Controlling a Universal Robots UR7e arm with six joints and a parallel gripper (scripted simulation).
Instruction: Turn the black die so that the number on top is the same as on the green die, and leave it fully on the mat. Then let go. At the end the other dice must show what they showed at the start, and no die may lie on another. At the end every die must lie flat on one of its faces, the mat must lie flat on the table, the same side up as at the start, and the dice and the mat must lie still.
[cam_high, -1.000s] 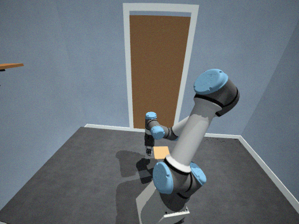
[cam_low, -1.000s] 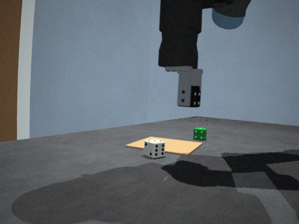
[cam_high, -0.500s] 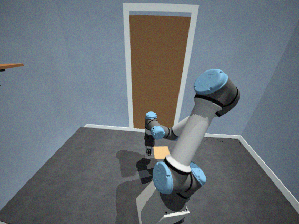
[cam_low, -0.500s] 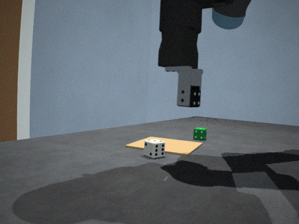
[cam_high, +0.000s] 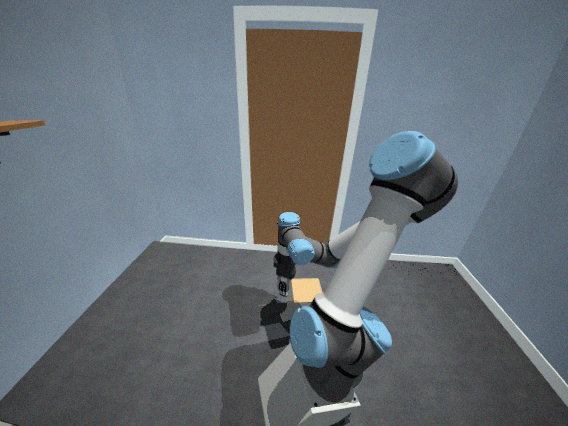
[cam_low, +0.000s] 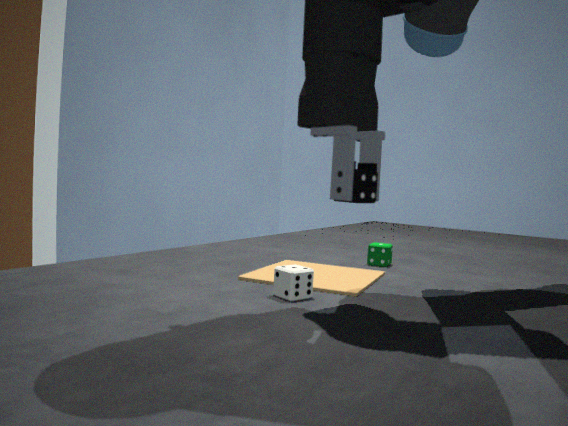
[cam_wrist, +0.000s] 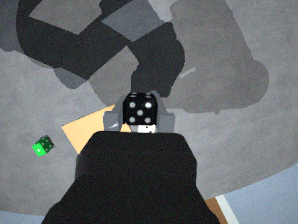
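Now: hand 80 mm short of the tan mat, 120 mm to the left of it and 120 mm above it. From my hand the other things lie so: white die: 60 mm ahead, 10 mm to the right, 100 mm below; then black die: right at my hand; then green die: 30 mm ahead, 260 mm to the right, 100 mm below.
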